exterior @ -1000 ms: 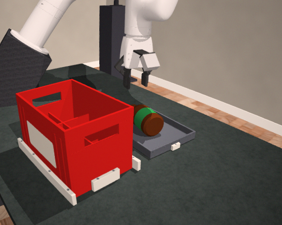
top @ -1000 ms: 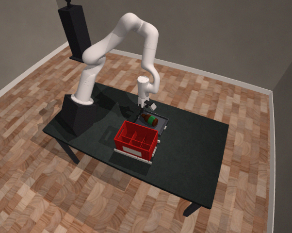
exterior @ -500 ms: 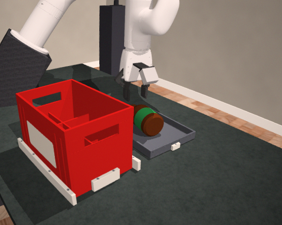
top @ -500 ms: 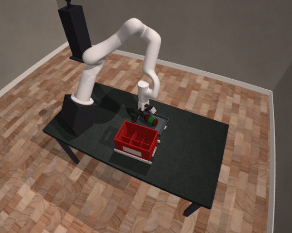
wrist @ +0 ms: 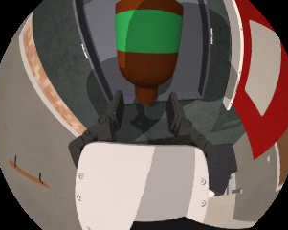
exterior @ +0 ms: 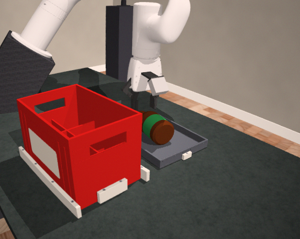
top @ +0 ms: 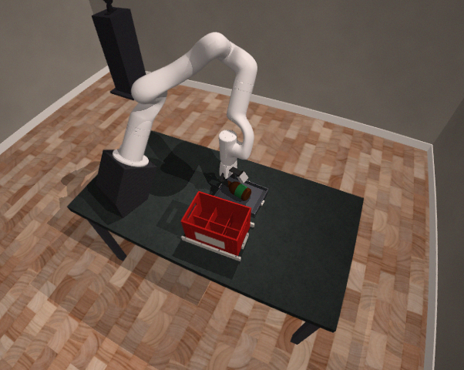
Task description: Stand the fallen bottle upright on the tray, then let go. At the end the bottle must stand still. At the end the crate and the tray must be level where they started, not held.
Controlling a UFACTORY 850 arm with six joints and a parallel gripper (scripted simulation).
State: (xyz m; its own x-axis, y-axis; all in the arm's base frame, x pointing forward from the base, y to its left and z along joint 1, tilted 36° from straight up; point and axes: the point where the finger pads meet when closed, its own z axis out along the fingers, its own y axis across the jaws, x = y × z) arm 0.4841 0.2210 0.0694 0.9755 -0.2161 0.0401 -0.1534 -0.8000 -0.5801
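My gripper is now 5 cm short of the brown bottle, 5 cm above it and 1 cm to the left of it. Also, from my hand: grey shallow tray (8 cm ahead, 7 cm below, 1 cm to the right); then red crate (28 cm to the right, 9 cm ahead).
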